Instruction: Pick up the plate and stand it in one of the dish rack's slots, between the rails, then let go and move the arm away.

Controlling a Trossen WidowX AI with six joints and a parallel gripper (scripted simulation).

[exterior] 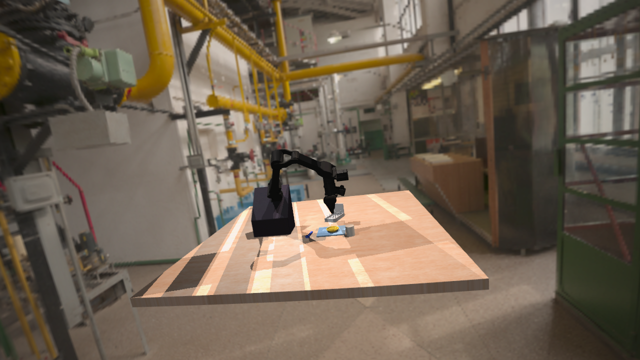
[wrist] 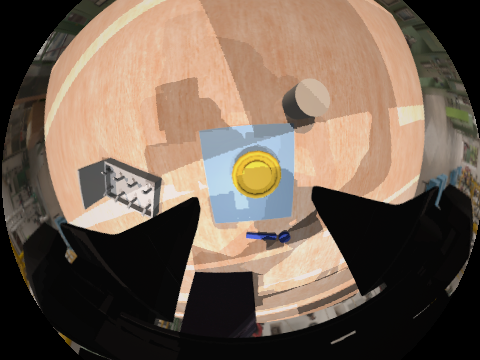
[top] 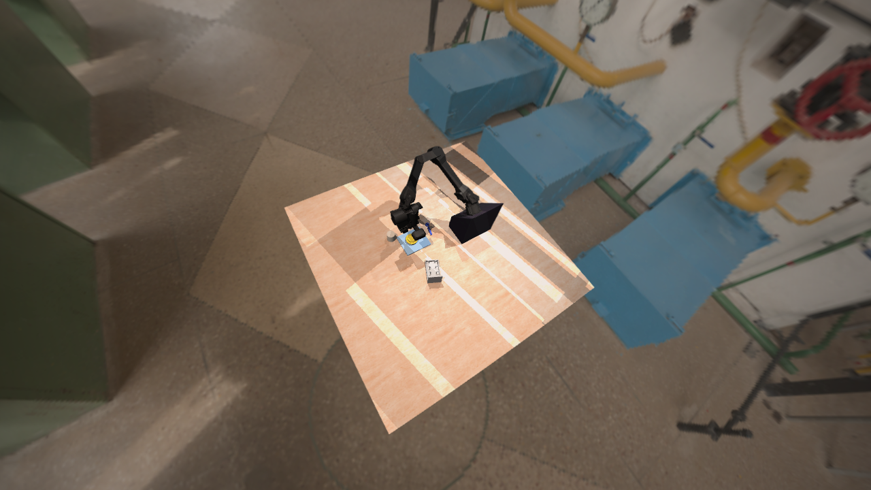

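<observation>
Right now the small yellow plate is 100 mm below my gripper tip, 10 mm to the right of it and 10 mm behind it. The rest, counted from my gripper tip: small blue spoon (140 mm behind, 110 mm below, 40 mm to the right); then cup (90 mm below, 80 mm ahead, 70 mm to the right); then blue mat (110 mm below, 20 mm behind).
</observation>
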